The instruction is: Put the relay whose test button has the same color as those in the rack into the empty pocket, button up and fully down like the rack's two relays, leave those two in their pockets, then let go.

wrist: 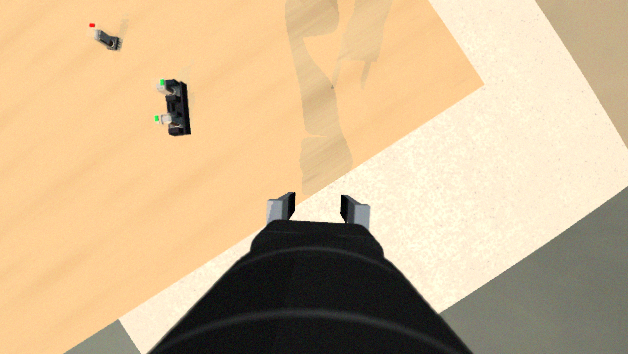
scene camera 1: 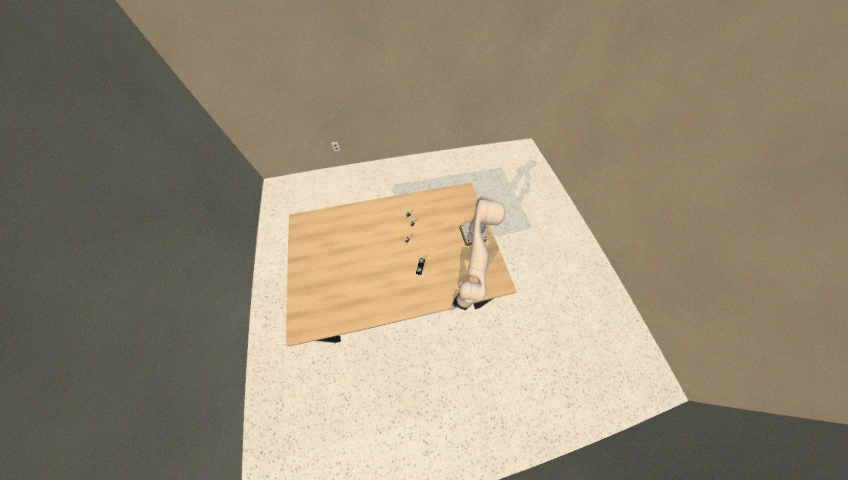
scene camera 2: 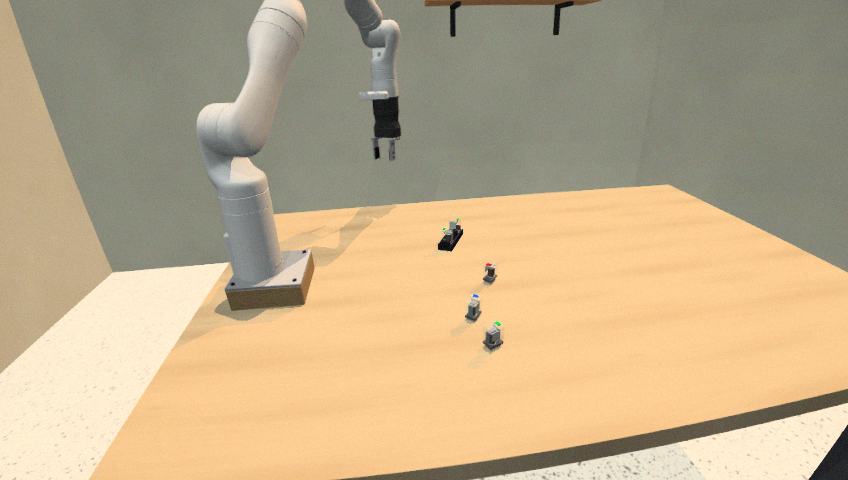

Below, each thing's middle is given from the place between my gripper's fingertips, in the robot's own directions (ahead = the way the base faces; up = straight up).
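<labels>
Position of my gripper relative to the black rack (wrist: 177, 105): 14 cm above it, 28 cm to the left of it, 17 cm short of it.
</labels>
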